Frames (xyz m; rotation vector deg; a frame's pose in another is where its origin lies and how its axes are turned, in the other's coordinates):
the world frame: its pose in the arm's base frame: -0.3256 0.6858 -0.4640 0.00 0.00 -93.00
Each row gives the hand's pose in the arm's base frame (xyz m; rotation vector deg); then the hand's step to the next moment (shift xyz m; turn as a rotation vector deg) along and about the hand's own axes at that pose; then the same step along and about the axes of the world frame.
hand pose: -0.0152 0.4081 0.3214 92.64 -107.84 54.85
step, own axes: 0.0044 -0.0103 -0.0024 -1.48 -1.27 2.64
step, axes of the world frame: 0.0011 0.0091 0.0068 1.04 1.80 -2.54
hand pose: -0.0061 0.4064 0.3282 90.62 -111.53 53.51
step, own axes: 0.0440 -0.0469 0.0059 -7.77 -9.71 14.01
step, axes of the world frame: 0.0365 0.0376 0.0377 5.75 12.45 -12.77
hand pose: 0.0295 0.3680 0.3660 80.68 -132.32 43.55
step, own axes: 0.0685 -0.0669 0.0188 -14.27 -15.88 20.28
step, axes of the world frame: 0.0832 0.0325 0.0393 6.68 20.94 -19.60
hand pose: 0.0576 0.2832 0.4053 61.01 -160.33 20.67
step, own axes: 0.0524 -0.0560 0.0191 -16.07 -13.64 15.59
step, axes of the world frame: 0.0790 0.0019 0.0020 2.67 20.72 -15.84
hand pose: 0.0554 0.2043 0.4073 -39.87 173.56 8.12
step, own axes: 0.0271 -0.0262 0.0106 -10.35 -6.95 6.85
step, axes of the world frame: 0.0348 -0.0110 -0.0140 0.43 12.45 -6.87
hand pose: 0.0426 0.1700 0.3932 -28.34 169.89 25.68
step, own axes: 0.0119 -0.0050 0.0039 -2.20 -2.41 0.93
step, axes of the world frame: 0.0074 -0.0090 -0.0068 1.08 2.98 -1.21
